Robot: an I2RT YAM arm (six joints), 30 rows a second.
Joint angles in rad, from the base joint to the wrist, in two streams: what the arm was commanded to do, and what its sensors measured. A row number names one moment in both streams.
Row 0, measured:
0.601, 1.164, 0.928, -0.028, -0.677, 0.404
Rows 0 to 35, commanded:
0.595, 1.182, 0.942, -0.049, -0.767, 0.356
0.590, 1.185, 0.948, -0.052, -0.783, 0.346
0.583, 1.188, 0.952, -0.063, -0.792, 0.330
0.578, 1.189, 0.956, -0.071, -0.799, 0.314
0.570, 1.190, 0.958, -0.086, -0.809, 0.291
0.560, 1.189, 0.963, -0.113, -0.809, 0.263
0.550, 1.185, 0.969, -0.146, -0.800, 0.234
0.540, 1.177, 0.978, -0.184, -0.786, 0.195
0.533, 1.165, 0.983, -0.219, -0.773, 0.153
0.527, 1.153, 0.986, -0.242, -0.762, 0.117
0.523, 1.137, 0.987, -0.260, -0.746, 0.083
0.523, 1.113, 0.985, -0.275, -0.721, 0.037
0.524, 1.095, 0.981, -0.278, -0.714, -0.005
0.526, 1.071, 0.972, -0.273, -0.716, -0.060
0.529, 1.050, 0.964, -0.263, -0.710, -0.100
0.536, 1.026, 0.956, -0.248, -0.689, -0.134
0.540, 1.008, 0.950, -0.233, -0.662, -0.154
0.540, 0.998, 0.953, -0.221, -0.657, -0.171
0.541, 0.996, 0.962, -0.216, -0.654, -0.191
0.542, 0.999, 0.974, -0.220, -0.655, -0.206
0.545, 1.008, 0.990, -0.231, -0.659, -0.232
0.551, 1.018, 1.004, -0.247, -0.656, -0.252
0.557, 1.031, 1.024, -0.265, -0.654, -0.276
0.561, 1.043, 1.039, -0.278, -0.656, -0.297
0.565, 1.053, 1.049, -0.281, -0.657, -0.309
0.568, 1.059, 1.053, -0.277, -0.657, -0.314
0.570, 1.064, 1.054, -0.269, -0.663, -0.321
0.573, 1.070, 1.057, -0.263, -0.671, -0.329
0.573, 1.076, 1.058, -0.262, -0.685, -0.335
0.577, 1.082, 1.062, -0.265, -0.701, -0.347
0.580, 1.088, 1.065, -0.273, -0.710, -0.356
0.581, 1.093, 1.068, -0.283, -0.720, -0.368
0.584, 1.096, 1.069, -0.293, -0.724, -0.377
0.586, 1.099, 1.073, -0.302, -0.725, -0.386
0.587, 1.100, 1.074, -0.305, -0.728, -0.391
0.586, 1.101, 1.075, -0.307, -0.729, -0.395
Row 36, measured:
0.585, 1.097, 1.069, -0.290, -0.702, -0.358
